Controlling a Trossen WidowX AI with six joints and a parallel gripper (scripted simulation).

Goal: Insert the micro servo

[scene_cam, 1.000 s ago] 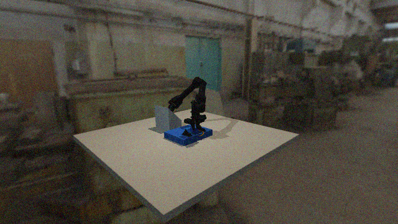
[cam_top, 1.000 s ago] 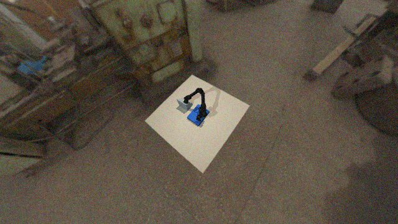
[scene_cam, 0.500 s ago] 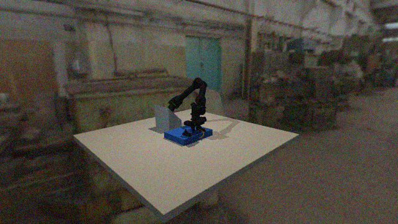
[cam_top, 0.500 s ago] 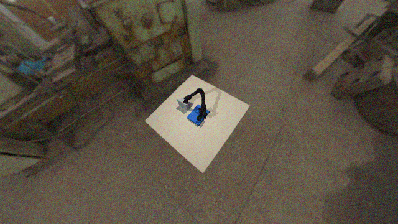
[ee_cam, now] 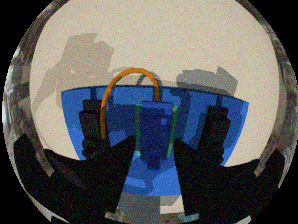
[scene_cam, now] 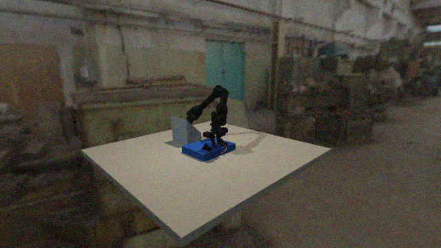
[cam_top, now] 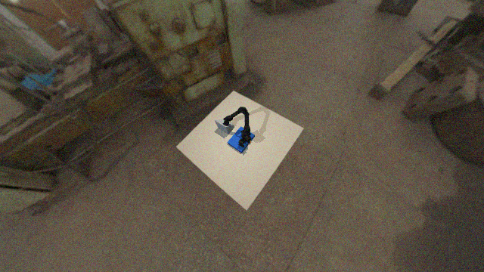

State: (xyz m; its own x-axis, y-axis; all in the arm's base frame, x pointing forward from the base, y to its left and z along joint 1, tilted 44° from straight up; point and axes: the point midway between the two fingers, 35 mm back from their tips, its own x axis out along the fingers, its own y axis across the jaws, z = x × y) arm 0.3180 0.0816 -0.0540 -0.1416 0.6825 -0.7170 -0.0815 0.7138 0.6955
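My gripper tip is now 11 cm past the blue robot deck, 1 cm to the left of it and 4 cm above it.
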